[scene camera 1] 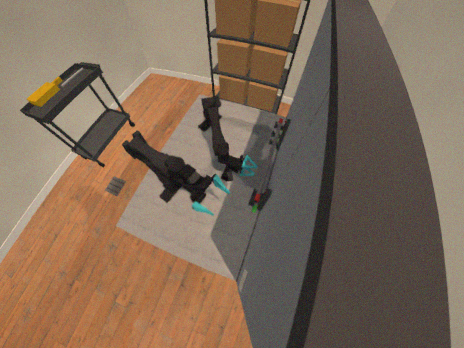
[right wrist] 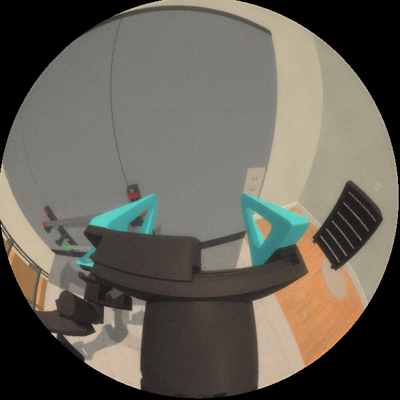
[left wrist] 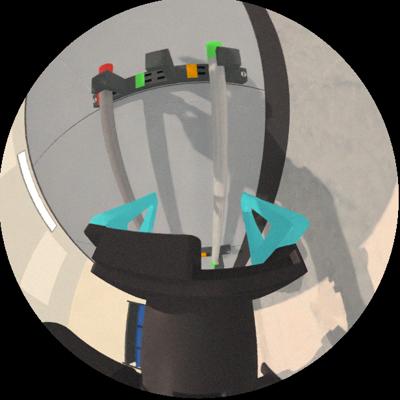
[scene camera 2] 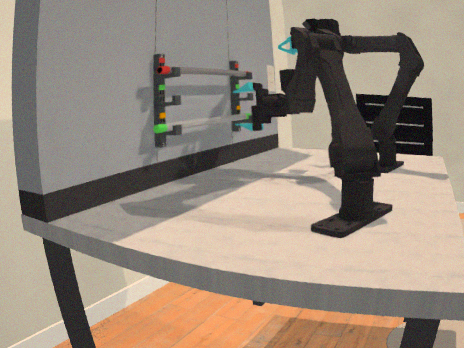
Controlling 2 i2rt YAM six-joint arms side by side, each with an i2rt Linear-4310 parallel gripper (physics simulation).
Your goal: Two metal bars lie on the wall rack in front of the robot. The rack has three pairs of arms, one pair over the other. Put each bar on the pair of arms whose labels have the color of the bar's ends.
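Where they show: left gripper, between the fingertips: (scene camera 1: pixel 255 171) (scene camera 2: pixel 234 108); right gripper, between the fingertips: (scene camera 1: pixel 221 203) (scene camera 2: pixel 286 48); left arm's base, origin of its link: (scene camera 2: pixel 356 219); right arm's base, origin of its link: (scene camera 1: pixel 173 187) (scene camera 2: pixel 387 167).
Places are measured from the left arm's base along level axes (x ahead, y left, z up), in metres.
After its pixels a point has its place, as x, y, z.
The wall rack (scene camera 2: pixel 159 107) {0.533, 0.072, 0.204} (left wrist: pixel 175 75) has red labels at the top, green in the middle and orange at the bottom. The red-ended bar (scene camera 2: pixel 205 71) {0.559, -0.098, 0.299} (left wrist: pixel 110 135) (right wrist: pixel 75 219) lies on the top, red-labelled arms. The green-ended bar (scene camera 2: pixel 200 121) {0.562, -0.077, 0.154} (left wrist: pixel 219 130) lies on the bottom, orange-labelled arms. The middle, green-labelled arms hold no bar. My left gripper (scene camera 2: pixel 235 108) {0.559, -0.199, 0.185} (left wrist: pixel 198 196) is open and empty, facing the rack with one finger above the other; the green-ended bar appears between its fingertips in the left wrist view. My right gripper (scene camera 1: pixel 221 204) {0.597, -0.488, 0.402} (right wrist: pixel 198 197) is open and empty, away from the bars.
The grey wall panel (scene camera 1: pixel 305 140) {0.709, -0.332, 0.712} (scene camera 2: pixel 100 90) {0.480, 0.264, 0.261} (right wrist: pixel 195 100) stands behind the rack. A shelf unit with cardboard boxes (scene camera 1: pixel 235 55) and a dark cart (scene camera 1: pixel 102 135) carrying a yellow object (scene camera 1: pixel 43 94) stand beyond the table. A black slatted object (scene camera 2: pixel 417 120) (right wrist: pixel 350 224) shows behind the arms.
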